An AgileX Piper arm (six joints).
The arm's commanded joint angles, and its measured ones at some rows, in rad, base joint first. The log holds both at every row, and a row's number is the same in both.
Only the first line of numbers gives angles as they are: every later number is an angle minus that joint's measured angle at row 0.
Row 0, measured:
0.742, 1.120, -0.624, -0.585, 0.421, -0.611
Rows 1 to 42, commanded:
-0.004, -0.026, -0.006, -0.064, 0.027, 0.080
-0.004, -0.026, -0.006, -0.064, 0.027, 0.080
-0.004, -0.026, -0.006, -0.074, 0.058, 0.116
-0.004, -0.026, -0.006, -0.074, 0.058, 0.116
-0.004, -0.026, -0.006, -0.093, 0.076, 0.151
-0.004, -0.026, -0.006, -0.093, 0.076, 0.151
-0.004, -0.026, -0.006, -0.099, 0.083, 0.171
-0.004, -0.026, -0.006, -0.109, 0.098, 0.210
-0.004, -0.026, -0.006, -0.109, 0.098, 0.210
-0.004, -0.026, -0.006, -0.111, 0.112, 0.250
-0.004, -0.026, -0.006, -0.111, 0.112, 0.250
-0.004, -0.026, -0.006, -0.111, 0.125, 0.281
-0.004, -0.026, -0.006, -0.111, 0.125, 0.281
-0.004, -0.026, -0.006, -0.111, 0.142, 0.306
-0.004, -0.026, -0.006, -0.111, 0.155, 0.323
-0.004, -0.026, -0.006, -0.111, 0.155, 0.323
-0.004, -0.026, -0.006, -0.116, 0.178, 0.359
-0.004, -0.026, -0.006, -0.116, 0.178, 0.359
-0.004, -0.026, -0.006, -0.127, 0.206, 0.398
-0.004, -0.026, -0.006, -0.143, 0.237, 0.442
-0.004, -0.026, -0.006, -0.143, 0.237, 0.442
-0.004, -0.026, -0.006, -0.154, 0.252, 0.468
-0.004, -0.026, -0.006, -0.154, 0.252, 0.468
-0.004, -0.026, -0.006, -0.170, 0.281, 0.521
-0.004, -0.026, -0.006, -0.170, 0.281, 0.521
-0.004, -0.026, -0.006, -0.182, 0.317, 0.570
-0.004, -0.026, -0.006, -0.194, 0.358, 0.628
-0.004, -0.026, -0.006, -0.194, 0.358, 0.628
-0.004, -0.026, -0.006, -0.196, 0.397, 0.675
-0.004, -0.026, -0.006, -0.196, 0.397, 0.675
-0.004, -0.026, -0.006, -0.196, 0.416, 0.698
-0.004, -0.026, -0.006, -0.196, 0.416, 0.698
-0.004, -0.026, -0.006, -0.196, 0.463, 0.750
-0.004, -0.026, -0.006, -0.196, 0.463, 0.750
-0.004, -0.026, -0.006, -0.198, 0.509, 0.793
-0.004, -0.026, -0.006, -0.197, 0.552, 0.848
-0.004, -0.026, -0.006, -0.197, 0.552, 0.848
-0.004, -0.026, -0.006, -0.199, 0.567, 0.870
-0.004, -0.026, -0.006, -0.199, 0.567, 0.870
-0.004, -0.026, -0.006, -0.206, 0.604, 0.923
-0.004, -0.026, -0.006, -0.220, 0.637, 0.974
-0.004, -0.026, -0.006, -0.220, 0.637, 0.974
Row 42, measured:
0.000, -0.016, 0.000, -0.130, 0.586, 0.897
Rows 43 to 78, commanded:
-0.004, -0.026, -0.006, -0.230, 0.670, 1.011
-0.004, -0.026, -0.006, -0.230, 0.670, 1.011
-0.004, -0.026, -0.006, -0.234, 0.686, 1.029
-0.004, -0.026, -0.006, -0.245, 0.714, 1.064
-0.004, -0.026, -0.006, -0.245, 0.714, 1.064
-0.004, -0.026, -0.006, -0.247, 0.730, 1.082
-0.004, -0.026, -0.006, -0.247, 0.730, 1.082
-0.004, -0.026, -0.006, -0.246, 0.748, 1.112
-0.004, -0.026, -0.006, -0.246, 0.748, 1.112
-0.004, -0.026, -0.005, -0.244, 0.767, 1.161
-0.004, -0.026, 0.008, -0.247, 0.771, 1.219
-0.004, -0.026, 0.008, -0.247, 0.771, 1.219
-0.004, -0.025, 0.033, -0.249, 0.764, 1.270
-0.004, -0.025, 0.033, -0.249, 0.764, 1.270
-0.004, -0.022, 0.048, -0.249, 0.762, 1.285
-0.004, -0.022, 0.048, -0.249, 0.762, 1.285
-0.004, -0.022, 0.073, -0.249, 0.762, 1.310
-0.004, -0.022, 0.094, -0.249, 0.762, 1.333
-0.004, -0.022, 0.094, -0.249, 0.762, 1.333
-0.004, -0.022, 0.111, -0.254, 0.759, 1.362
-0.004, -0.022, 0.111, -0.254, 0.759, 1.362
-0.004, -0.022, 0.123, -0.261, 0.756, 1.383
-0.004, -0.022, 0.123, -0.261, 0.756, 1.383
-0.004, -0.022, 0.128, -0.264, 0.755, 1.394
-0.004, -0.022, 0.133, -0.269, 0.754, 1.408
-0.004, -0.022, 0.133, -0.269, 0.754, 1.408
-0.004, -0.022, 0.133, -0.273, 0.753, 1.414
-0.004, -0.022, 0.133, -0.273, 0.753, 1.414
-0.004, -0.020, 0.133, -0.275, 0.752, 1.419
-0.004, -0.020, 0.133, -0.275, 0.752, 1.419
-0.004, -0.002, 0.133, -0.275, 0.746, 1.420
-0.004, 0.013, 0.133, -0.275, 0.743, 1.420
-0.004, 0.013, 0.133, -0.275, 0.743, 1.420
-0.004, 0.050, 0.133, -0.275, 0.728, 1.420
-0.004, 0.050, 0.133, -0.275, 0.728, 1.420
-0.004, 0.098, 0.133, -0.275, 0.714, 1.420
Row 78, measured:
0.000, 0.047, 0.132, -0.208, 0.710, 1.413
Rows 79 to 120, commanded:
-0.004, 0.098, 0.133, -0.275, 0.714, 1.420
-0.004, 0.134, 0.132, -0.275, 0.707, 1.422
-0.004, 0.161, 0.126, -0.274, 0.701, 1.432
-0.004, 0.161, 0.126, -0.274, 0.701, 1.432
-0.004, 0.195, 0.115, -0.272, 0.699, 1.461
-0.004, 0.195, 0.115, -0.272, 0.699, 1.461
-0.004, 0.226, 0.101, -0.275, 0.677, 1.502
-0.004, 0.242, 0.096, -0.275, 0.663, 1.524
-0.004, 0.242, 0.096, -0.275, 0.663, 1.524
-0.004, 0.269, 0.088, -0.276, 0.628, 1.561
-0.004, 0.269, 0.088, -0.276, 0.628, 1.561
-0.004, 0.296, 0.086, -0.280, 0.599, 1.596
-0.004, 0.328, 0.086, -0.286, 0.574, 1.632
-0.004, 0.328, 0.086, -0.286, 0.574, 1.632
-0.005, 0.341, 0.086, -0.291, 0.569, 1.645
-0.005, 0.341, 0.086, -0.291, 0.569, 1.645
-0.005, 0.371, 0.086, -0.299, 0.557, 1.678
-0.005, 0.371, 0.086, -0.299, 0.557, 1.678
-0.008, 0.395, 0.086, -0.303, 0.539, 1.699
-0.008, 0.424, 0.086, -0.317, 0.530, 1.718
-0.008, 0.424, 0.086, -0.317, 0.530, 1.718
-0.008, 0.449, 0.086, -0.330, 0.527, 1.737
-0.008, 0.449, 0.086, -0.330, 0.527, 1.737
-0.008, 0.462, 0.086, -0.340, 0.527, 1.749
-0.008, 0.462, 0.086, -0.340, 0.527, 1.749
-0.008, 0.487, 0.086, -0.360, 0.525, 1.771
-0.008, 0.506, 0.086, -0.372, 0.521, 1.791
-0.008, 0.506, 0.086, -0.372, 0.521, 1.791
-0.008, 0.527, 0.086, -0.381, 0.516, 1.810
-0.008, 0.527, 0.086, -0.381, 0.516, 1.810
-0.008, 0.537, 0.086, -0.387, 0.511, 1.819
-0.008, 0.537, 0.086, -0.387, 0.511, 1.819
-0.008, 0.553, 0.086, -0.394, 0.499, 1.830
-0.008, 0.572, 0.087, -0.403, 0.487, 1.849
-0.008, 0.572, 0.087, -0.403, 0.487, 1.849
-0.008, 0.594, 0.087, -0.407, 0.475, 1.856
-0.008, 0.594, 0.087, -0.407, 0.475, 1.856
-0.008, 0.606, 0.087, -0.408, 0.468, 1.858
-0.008, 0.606, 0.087, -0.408, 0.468, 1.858
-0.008, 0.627, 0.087, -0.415, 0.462, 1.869
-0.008, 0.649, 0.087, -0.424, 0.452, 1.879
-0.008, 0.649, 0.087, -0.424, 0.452, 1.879
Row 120, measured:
0.000, 0.624, 0.087, -0.369, 0.408, 1.858
